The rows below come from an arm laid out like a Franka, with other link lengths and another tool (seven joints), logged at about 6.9 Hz.
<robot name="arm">
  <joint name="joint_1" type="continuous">
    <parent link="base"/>
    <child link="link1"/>
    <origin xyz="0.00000 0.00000 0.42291" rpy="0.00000 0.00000 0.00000"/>
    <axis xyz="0 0 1"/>
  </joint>
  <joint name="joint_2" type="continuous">
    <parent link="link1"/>
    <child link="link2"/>
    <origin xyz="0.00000 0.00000 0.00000" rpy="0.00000 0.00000 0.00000"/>
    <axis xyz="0 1 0"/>
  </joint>
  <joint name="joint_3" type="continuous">
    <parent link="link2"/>
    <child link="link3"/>
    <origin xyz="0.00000 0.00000 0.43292" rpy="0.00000 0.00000 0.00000"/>
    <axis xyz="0 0 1"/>
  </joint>
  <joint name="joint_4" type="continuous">
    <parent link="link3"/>
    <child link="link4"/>
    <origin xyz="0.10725 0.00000 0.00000" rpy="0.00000 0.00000 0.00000"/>
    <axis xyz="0 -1 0"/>
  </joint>
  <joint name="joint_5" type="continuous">
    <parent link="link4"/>
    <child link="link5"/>
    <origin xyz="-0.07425 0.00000 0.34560" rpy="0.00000 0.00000 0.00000"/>
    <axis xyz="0 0 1"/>
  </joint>
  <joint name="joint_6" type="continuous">
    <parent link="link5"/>
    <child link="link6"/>
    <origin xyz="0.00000 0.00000 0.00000" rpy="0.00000 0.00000 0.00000"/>
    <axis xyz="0 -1 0"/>
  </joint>
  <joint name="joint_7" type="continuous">
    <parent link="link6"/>
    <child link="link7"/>
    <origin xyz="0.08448 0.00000 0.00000" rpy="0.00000 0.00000 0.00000"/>
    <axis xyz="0 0 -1"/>
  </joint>
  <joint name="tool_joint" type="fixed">
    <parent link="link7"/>
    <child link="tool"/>
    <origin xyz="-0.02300 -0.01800 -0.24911" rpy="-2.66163 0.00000 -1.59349"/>
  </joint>
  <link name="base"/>
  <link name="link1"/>
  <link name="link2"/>
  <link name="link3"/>
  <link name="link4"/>
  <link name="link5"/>
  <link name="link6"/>
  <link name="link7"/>
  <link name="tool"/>
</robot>
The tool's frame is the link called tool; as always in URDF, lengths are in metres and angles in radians. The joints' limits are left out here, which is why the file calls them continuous.
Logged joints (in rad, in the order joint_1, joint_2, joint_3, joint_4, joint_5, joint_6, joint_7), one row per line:
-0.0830, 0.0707, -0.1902, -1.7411, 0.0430, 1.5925, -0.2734
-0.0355, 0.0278, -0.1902, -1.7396, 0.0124, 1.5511, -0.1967
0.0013, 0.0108, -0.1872, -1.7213, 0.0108, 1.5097, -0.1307
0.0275, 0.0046, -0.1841, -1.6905, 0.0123, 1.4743, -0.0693
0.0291, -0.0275, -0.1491, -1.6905, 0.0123, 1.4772, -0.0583
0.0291, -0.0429, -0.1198, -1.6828, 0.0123, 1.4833, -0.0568
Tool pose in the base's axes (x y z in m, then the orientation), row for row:
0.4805, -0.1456, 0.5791, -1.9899, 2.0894, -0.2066
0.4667, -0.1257, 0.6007, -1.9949, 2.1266, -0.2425
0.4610, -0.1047, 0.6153, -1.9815, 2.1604, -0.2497
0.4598, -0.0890, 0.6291, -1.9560, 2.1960, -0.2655
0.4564, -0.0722, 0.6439, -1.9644, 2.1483, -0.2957
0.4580, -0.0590, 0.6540, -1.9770, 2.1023, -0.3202
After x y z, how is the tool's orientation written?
As a rotation vector, in radians.
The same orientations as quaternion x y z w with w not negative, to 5 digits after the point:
-0.68258, 0.71671, -0.07087, 0.12410
-0.67785, 0.72260, -0.08240, 0.10764
-0.67015, 0.73065, -0.08445, 0.09958
-0.65948, 0.74040, -0.08952, 0.09427
-0.66746, 0.72995, -0.10047, 0.10759
-0.67607, 0.71892, -0.10950, 0.11873

